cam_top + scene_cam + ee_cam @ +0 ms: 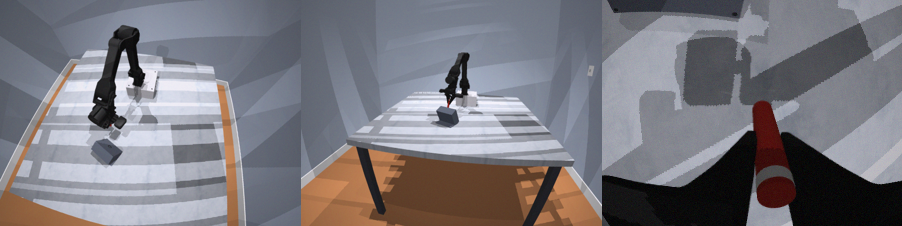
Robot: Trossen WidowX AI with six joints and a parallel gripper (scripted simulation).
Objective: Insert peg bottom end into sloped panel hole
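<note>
Right now my gripper tip is 150 mm short of the sloped panel, 40 mm to the right of it and 40 mm above it. From my gripper tip the other things lie so: red peg: 20 mm above.
</note>
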